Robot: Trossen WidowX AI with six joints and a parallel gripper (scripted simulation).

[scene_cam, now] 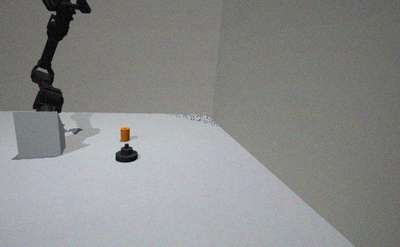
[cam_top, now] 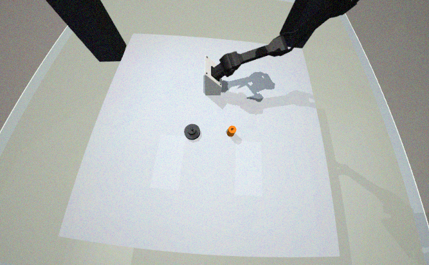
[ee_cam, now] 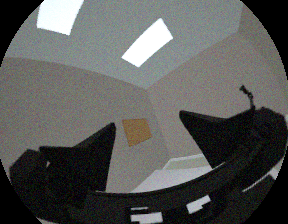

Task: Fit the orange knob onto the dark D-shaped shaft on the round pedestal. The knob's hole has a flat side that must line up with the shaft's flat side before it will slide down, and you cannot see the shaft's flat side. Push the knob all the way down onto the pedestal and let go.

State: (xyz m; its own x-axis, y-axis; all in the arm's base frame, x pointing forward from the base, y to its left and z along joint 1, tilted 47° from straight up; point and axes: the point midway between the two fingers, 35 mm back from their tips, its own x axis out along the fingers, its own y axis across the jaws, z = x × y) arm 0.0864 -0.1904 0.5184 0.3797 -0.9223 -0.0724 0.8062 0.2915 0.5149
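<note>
The orange knob is 190 mm ahead of my gripper tip, 140 mm to the right of it and 610 mm below it. Round my gripper tip: round black pedestal: 190 mm ahead, 340 mm to the right, 610 mm below.
</note>
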